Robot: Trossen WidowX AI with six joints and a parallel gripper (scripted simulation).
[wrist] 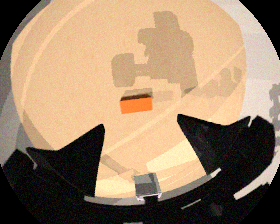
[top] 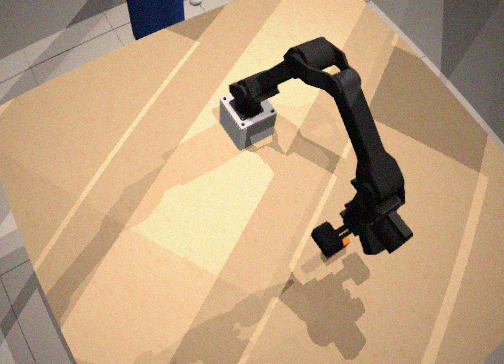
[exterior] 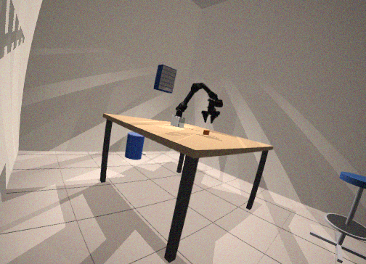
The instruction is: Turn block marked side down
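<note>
Now: gripper tip 1 cm past the orange block and 9 cm above it.
</note>
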